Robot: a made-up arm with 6 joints.
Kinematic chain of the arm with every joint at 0, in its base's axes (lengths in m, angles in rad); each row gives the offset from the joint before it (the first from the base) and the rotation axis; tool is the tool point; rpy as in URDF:
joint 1: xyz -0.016 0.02 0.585 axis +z
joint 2: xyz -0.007 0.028 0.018 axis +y
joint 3: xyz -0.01 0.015 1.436 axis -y
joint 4: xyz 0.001 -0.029 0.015 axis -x
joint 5: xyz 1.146 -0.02 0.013 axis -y
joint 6: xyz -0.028 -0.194 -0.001 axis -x
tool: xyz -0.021 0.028 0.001 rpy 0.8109 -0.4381 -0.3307
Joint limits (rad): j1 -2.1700..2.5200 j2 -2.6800..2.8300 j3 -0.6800..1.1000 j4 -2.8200..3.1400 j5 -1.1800..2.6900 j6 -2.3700..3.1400
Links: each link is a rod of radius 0.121 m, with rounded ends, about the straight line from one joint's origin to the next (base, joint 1, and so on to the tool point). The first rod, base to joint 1, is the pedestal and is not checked.
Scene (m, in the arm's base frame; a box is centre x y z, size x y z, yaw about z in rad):
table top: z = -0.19
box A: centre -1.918 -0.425 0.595 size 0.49 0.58 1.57 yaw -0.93
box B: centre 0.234 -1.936 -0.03 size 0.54 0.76 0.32 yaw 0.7
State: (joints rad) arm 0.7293 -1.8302 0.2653 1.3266 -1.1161 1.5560
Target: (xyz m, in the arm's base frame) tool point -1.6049 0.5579 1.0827
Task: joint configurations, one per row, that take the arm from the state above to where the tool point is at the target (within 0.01 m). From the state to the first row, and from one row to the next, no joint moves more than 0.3 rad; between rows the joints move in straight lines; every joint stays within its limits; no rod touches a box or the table.
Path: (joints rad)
1: 0.5934 -1.6042 0.1717 1.5009 -1.1374 1.7228
2: 0.4576 -1.3782 0.0782 1.6751 -1.1587 1.8895
3: 0.3217 -1.1522 -0.0154 1.8494 -1.1800 2.0563
4: 0.1131 -1.4293 -0.1084 1.7229 -1.1636 1.8836
5: -0.0955 -1.7065 -0.2015 1.5965 -1.1471 1.7110
6: -0.3041 -1.9837 -0.2946 1.4700 -1.1307 1.5383

